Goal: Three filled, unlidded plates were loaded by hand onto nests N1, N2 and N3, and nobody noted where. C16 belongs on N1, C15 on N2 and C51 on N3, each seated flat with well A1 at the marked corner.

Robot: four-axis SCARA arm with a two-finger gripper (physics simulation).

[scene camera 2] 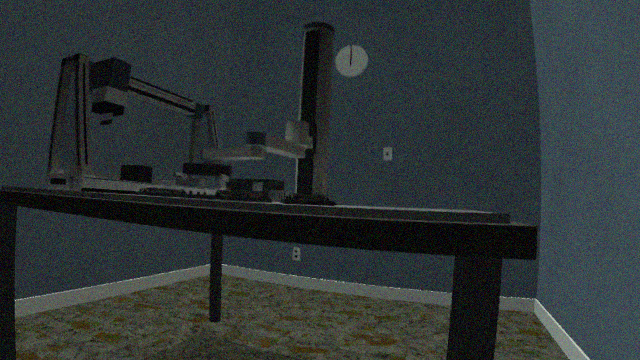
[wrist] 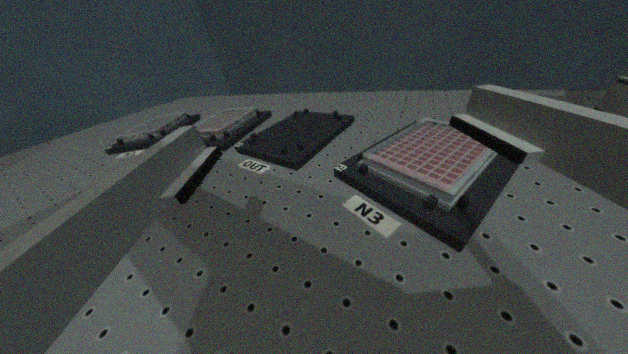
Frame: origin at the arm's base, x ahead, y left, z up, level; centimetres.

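Seen in the pictures: gripper, between the fingertips: [scene camera 2: 197,175] [wrist: 331,122].
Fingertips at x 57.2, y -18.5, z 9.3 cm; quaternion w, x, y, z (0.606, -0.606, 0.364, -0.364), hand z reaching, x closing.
A point is followed by its place in that frame.
A clear plate with pink wells [wrist: 431,156] @[x 64.7, y -25.0, z 3.6 cm] lies on the dark nest N3 [wrist: 462,235] @[x 57.2, y -26.9, z 2.5 cm] in the wrist view. The nest's A1 tag [wrist: 340,167] @[x 62.3, y -17.0, z 2.5 cm] is at its left corner. No plate code is readable. A second pinkish plate [wrist: 231,119] @[x 70.0, y 6.9, z 3.9 cm] is on a dark nest farther left, partly behind the left finger. A third dark nest [wrist: 117,147] @[x 57.6, y 26.3, z 2.5 cm] at the far left seems to bear a pale, clear plate; its contents are unclear. My gripper [wrist: 331,122] @[x 57.2, y -18.5, z 9.3 cm] [scene camera 2: 202,181] @[x 57.2, y -18.5, z 9.3 cm] is open and empty, with N3 between and beyond its fingers.
The dark OUT nest [wrist: 305,132] @[x 69.9, y -8.8, z 2.5 cm] bears no plate and stands left of N3. In the scene view, a gantry frame [scene camera 2: 70,120] @[x 85.0, y -57.1, z 25.9 cm] stands at the left, a dark block [scene camera 2: 136,173] @[x 56.5, y -52.9, z 9.7 cm] near it, and the arm's column [scene camera 2: 317,110] @[x 6.2, y 4.2, z 44.3 cm] rises from the table [scene camera 2: 400,231] @[x 105.0, y 58.3, z -1.4 cm].
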